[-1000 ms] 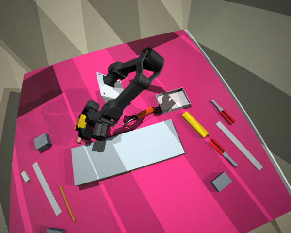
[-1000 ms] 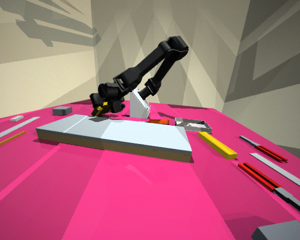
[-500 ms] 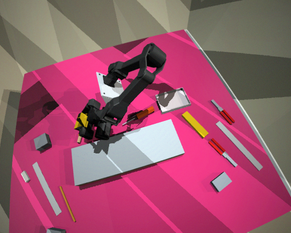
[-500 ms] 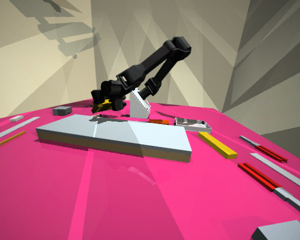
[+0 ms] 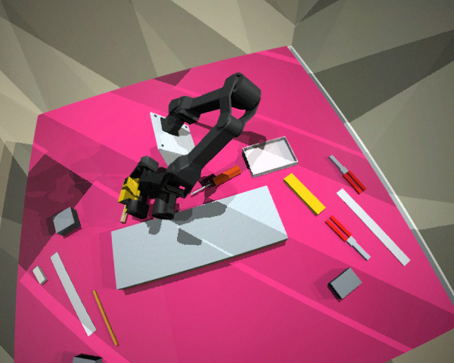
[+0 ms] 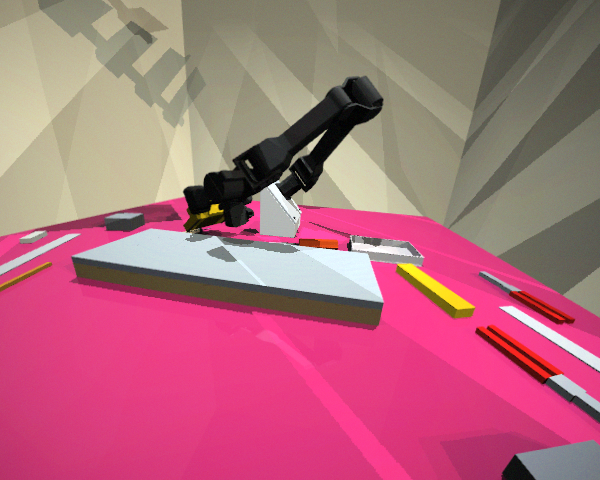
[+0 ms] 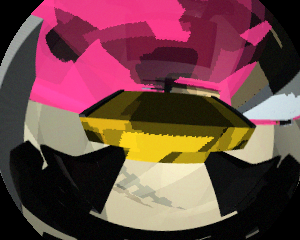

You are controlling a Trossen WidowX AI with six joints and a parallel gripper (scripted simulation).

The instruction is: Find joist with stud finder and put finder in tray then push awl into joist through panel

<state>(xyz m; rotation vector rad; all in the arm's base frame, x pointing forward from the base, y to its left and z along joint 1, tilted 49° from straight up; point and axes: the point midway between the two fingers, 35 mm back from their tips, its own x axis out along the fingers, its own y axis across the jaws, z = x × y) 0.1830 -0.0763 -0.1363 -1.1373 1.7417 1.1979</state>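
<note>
My gripper tip is 80 mm above the awl and 30 mm to the left of it. From my gripper tip the other things lie so: pencil: 350 mm ahead, 140 mm to the right, 80 mm below; then yellow stud finder: 10 mm to the left, 10 mm below, 10 mm behind; then white eraser: 370 mm to the right, 170 mm ahead, 80 mm below.
</note>
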